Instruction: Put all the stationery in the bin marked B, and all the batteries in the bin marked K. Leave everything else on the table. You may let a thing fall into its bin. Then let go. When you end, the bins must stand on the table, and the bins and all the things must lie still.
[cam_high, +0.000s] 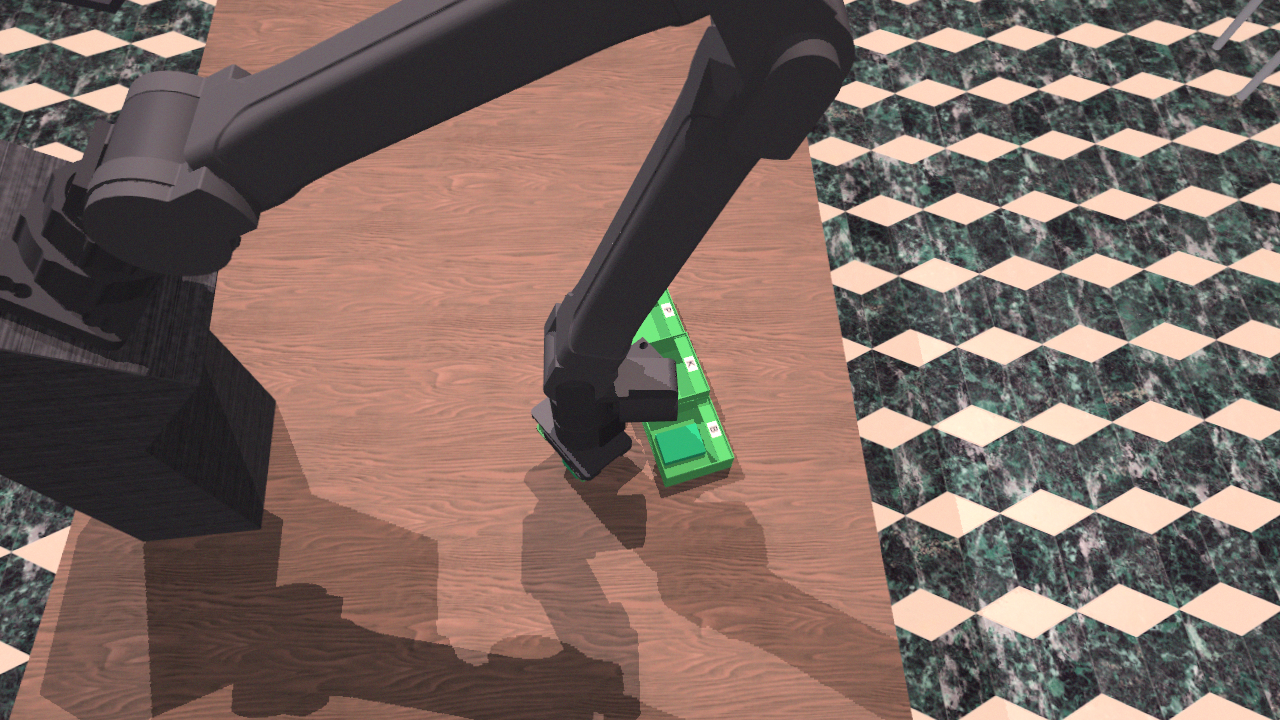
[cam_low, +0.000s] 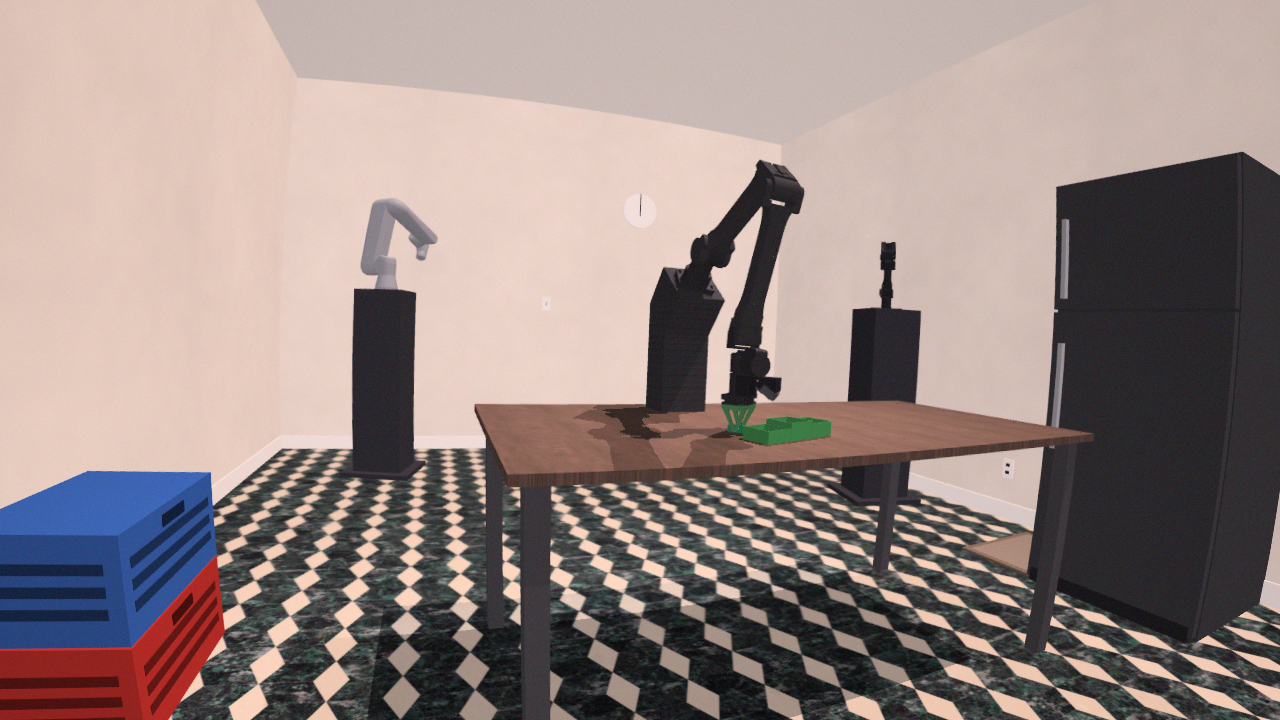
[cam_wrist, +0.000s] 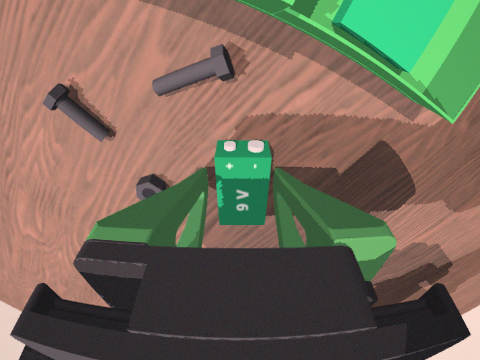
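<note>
My hand is 1 cm short of the green 9V battery and 1 cm to the right of it. The rest, counted from my hand: red cylindrical battery (7 cm ahead, 11 cm to the left); then black nut (5 cm behind, 3 cm to the left, 1 cm below); then flat green pad (11 cm ahead, 4 cm to the left).
</note>
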